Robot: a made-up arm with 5 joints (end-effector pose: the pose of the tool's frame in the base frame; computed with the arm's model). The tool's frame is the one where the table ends. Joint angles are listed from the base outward.
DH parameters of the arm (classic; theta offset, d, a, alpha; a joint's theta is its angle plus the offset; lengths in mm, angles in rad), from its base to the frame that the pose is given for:
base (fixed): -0.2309 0 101.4 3.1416
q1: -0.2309 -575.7 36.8 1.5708
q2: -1.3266 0 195.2 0
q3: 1.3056 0 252.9 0
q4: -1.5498 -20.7 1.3 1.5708
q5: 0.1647 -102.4 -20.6 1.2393
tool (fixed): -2.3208 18.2 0 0
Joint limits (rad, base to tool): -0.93..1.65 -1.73..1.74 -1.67..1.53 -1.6..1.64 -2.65..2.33
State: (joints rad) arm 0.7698 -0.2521 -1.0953 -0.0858 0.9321
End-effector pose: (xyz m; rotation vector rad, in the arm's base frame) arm 0.1323 -0.1210 1.1152 0.4594 -1.7948 -0.8021
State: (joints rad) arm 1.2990 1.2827 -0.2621 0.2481 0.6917
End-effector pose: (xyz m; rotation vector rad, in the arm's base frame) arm 0.1598 -0.4194 0.2796 0.9657 0.9439 -2.3359
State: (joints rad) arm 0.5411 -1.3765 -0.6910 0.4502 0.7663
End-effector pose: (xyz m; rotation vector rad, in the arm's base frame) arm -0.1592 0.0764 0.9746 0.7899 -1.7949 -0.4047
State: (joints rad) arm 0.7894 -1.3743 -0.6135 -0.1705 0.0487
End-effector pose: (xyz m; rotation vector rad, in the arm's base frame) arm -0.1337 0.1516 0.9767 0.8829 -1.7821 0.4389
